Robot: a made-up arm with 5 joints. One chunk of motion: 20 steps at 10 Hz.
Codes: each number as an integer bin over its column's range. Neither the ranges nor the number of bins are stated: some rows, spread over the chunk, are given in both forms.
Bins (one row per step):
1: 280 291 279 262 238 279
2: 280 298 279 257 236 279
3: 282 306 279 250 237 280
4: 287 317 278 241 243 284
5: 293 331 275 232 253 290
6: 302 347 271 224 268 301
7: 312 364 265 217 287 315
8: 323 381 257 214 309 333
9: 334 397 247 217 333 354
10: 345 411 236 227 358 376
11: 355 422 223 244 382 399
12: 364 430 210 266 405 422
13: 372 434 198 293 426 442
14: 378 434 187 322 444 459
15: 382 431 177 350 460 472
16: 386 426 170 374 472 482
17: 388 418 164 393 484 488
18: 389 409 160 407 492 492
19: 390 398 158 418 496 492
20: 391 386 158 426 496 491
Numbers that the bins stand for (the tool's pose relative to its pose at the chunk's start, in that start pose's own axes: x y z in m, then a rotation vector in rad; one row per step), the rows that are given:
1: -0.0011 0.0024 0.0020 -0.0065 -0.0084 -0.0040
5: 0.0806 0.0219 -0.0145 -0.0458 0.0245 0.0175
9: 0.3381 0.0542 -0.1301 -0.0655 0.1999 0.1428
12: 0.5266 0.0704 -0.2829 -0.0012 0.3577 0.2758
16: 0.6648 0.0684 -0.4480 0.1404 0.5045 0.3932
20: 0.6962 0.0488 -0.4976 0.2086 0.5571 0.4109
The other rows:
2: -0.0011 0.0058 0.0020 -0.0130 -0.0127 -0.0040
3: 0.0115 0.0097 0.0020 -0.0222 -0.0105 -0.0021
4: 0.0429 0.0151 -0.0021 -0.0340 0.0026 0.0058
6: 0.1371 0.0298 -0.0310 -0.0563 0.0574 0.0390
7: 0.1999 0.0381 -0.0558 -0.0655 0.0990 0.0664
8: 0.2690 0.0464 -0.0888 -0.0694 0.1473 0.1017
10: 0.4072 0.0611 -0.1755 -0.0524 0.2547 0.1858
11: 0.4700 0.0665 -0.2292 -0.0301 0.3073 0.2308
13: 0.5768 0.0723 -0.3324 0.0342 0.4037 0.3150
14: 0.6145 0.0723 -0.3778 0.0722 0.4432 0.3482
15: 0.6396 0.0709 -0.4191 0.1089 0.4782 0.3737
17: 0.6773 0.0645 -0.4728 0.1653 0.5308 0.4050
18: 0.6836 0.0601 -0.4893 0.1836 0.5484 0.4128
19: 0.6899 0.0547 -0.4976 0.1981 0.5571 0.4128

